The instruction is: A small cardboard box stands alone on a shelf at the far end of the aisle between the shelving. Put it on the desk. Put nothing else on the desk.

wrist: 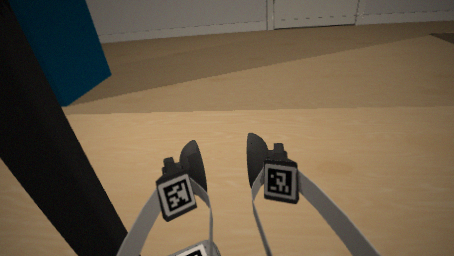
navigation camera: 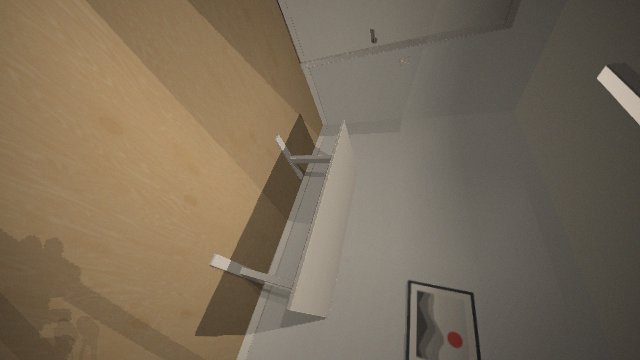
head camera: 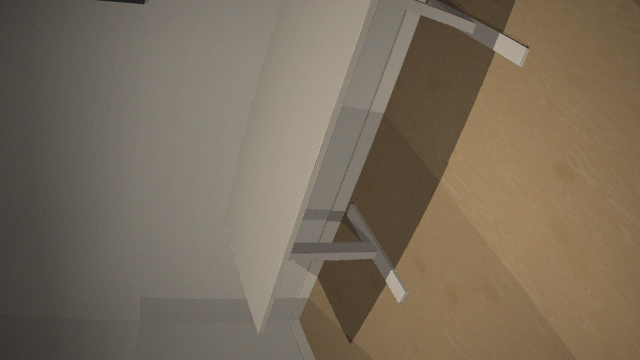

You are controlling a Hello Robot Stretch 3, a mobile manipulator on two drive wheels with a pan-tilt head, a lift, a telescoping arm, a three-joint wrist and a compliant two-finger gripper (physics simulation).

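Places are measured from the robot's base along level axes (x left, y ahead, z down), in centimetres.
Pixels of known places: gripper, fingertip midpoint: [wrist: 223, 155].
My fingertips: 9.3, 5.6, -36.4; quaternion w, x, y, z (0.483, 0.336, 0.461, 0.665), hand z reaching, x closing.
Observation:
Behind a point stands the place of what it marks, as x, y, z.
The desk [head camera: 295, 125] @[-11.1, 149.2, -72.0] [navigation camera: 327, 220] @[-13.6, 145.6, -72.1] has a pale top and white legs and stands along the grey wall; it appears tilted in the head and navigation views. No object shows on the visible part of its top. My gripper [wrist: 223, 155] @[9.3, 5.6, -36.4] is open in the wrist view, with its two dark fingertips apart and bare floor showing between them. The small cardboard box does not show in these views.
A blue shelving part [wrist: 70, 50] @[146.1, -27.3, -24.2] stands at the upper left of the wrist view, behind a dark robot part [wrist: 50, 150] @[11.6, -5.6, -39.8]. A framed picture [navigation camera: 442, 320] @[-79.0, 174.2, -154.3] hangs on the wall beyond the desk. A door [navigation camera: 425, 20] @[174.7, 194.4, -139.8] shows at the top of the navigation view.

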